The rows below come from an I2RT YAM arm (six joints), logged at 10 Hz.
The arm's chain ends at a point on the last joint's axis. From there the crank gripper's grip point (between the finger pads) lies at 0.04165 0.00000 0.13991 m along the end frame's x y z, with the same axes.
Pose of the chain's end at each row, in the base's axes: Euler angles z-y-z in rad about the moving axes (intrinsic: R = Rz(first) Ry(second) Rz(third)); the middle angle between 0 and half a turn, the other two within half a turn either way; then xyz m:
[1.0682 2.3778 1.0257 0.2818 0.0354 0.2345]
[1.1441 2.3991 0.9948 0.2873 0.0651 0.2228]
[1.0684 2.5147 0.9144 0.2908 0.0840 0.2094]
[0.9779 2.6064 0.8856 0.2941 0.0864 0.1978]
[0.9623 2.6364 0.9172 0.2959 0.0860 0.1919]
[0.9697 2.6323 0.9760 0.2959 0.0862 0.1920]
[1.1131 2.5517 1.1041 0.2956 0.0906 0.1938]
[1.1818 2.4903 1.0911 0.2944 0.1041 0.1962]
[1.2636 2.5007 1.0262 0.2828 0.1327 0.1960]
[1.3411 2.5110 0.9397 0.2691 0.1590 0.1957]
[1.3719 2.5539 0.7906 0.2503 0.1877 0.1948]
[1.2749 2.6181 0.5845 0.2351 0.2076 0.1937]
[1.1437 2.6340 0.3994 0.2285 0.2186 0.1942]
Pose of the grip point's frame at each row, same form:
[1.0682 2.3778 1.0257 0.2897 0.1237 0.1185]
[1.1441 2.3991 0.9948 0.2877 0.1505 0.1044]
[1.0684 2.5147 0.9144 0.2915 0.1538 0.0812]
[0.9779 2.6064 0.8856 0.2946 0.1448 0.0640]
[0.9623 2.6364 0.9172 0.2948 0.1423 0.0572]
[0.9697 2.6323 0.9760 0.2945 0.1452 0.0585]
[1.1131 2.5517 1.1041 0.2897 0.1629 0.0671]
[1.1818 2.4903 1.0911 0.2866 0.1824 0.0733]
[1.2636 2.5007 1.0262 0.2689 0.2067 0.0710]
[1.3411 2.5110 0.9397 0.2506 0.2277 0.0682]
[1.3719 2.5539 0.7906 0.2318 0.2457 0.0621]
[1.2749 2.6181 0.5845 0.2247 0.2524 0.0552]
[1.1437 2.6340 0.3994 0.2280 0.2567 0.0533]

